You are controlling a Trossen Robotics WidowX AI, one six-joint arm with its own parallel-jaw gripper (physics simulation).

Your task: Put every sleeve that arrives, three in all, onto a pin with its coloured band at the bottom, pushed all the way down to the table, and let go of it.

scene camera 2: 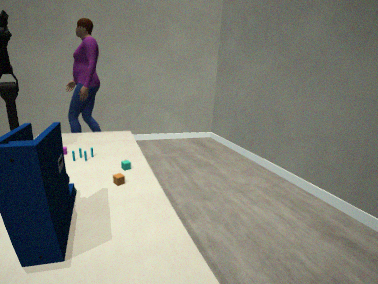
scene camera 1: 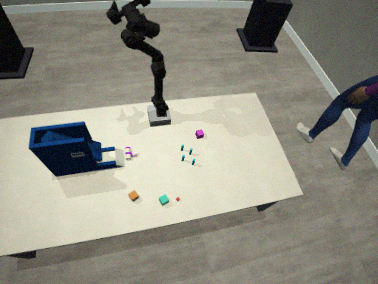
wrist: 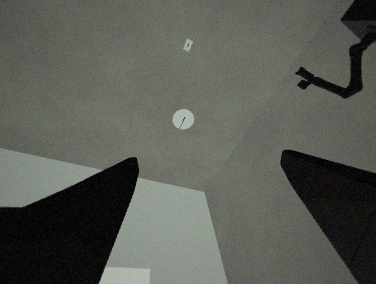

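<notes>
A white sleeve with magenta colouring [scene camera 1: 128, 153] lies on the table at the open end of the blue dispenser's chute; which end its band is on is too small to tell. Several thin teal pins [scene camera 1: 183, 158] [scene camera 2: 85, 155] stand upright on the table, with no sleeve on them. My gripper [scene camera 1: 128, 6] [wrist: 208, 160] is open and empty, raised high above and behind the table, far from the sleeve and the pins. In the wrist view its fingers stand wide apart against the ceiling and walls.
A tall blue dispenser [scene camera 1: 67, 150] [scene camera 2: 35, 200] stands on the table [scene camera 1: 225, 185]. A magenta cube [scene camera 1: 200, 134], an orange cube [scene camera 1: 133, 195] [scene camera 2: 118, 179], a teal cube [scene camera 1: 164, 200] [scene camera 2: 126, 165] and a tiny red cube [scene camera 1: 177, 199] lie about. A person [scene camera 2: 87, 65] stands beyond the table.
</notes>
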